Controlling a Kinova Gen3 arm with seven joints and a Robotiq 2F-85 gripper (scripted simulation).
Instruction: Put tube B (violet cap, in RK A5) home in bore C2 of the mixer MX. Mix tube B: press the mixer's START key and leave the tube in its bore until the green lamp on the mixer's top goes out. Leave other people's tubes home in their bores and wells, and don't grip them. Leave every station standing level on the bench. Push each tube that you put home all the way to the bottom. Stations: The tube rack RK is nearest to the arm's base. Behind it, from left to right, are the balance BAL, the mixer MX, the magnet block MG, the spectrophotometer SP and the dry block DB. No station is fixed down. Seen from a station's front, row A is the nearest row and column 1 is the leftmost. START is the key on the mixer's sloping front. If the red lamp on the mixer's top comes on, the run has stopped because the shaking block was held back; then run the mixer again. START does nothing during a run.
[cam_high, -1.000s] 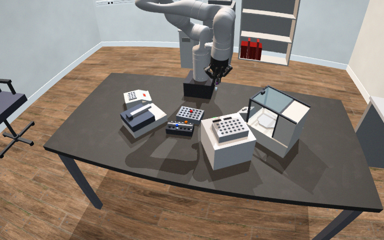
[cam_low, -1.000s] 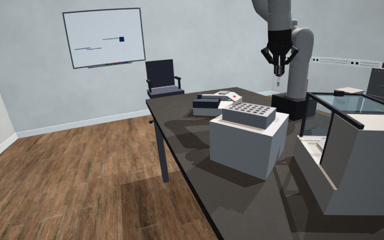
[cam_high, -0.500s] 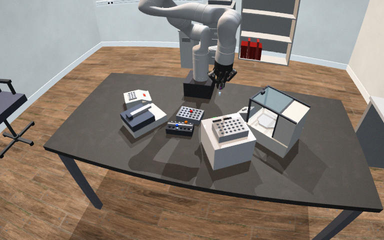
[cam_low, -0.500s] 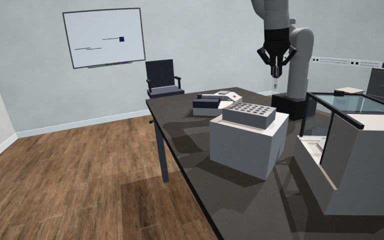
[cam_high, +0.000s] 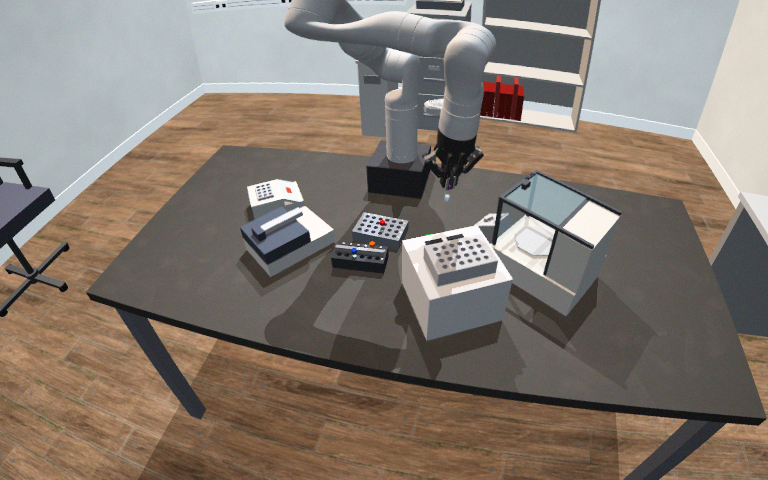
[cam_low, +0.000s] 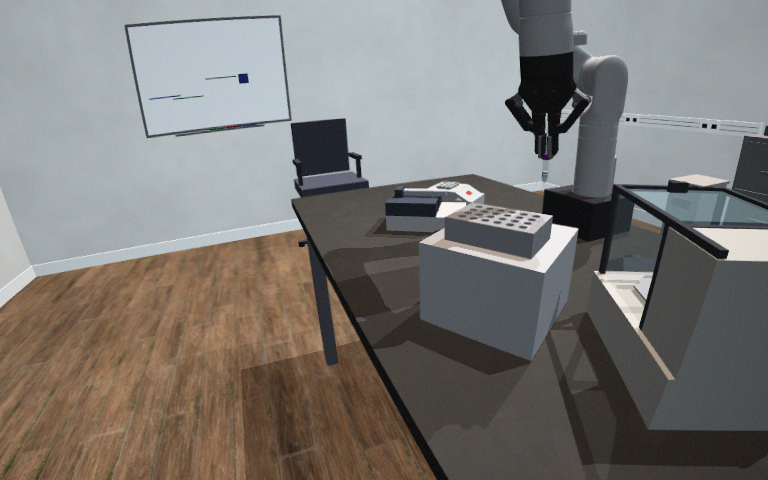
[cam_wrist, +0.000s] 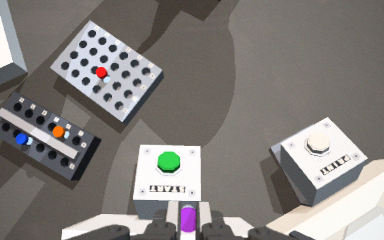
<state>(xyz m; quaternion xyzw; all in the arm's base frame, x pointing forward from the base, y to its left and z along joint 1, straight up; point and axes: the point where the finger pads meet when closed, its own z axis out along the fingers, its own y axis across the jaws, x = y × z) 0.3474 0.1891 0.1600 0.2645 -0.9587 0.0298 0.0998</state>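
Now: hand 13 cm short of the grey bored block, 10 cm above it and 5 cm to the right of it. Round my hand: green start key 18 cm below, 4 cm to the right, 3 cm behind; then dark magnet block MG 23 cm below, 20 cm to the right, 3 cm ahead; then red-capped tube 23 cm below, 17 cm to the right, 7 cm behind.
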